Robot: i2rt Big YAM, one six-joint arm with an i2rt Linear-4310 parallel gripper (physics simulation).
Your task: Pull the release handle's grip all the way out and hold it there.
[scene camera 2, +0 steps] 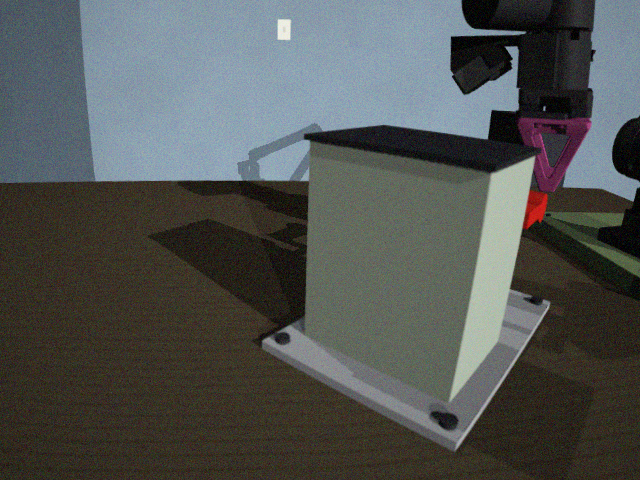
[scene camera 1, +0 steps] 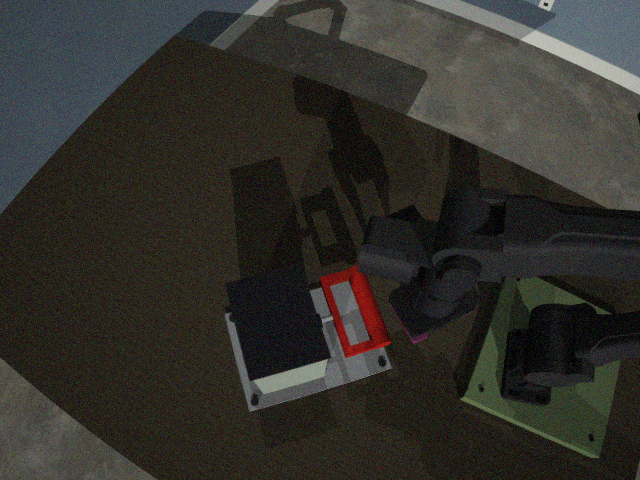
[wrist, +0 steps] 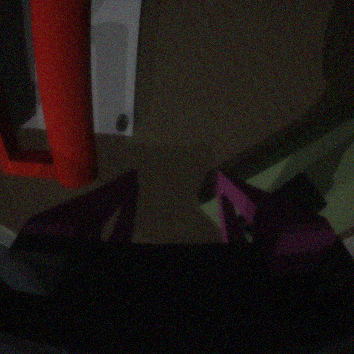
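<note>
The release handle (scene camera 1: 368, 310) (scene camera 2: 536, 209) (wrist: 65, 75) is a red rectangular loop with a thick outer grip bar, on the side of a pale green box (scene camera 1: 289, 377) (scene camera 2: 392, 258) with a dark top. A short stretch of thin rod shows between loop and box in scene camera 1. My gripper (wrist: 176, 177), with magenta fingers, is open and empty, beyond the grip's outer side and higher than it. In the wrist view the grip bar runs up the picture, left of both fingertips, and its near end lies close to the left finger. Scene camera 1 mostly hides the fingers under the wrist.
The box stands on a grey base plate (scene camera 1: 356, 370) (scene camera 2: 330, 361) (wrist: 112, 75) with dark screws at its corners. A green tray-like base (scene camera 1: 547, 423) (wrist: 270, 180) carries the arm's dark foot, on the other side of the gripper from the box. The wooden table's edge shows in scene camera 1.
</note>
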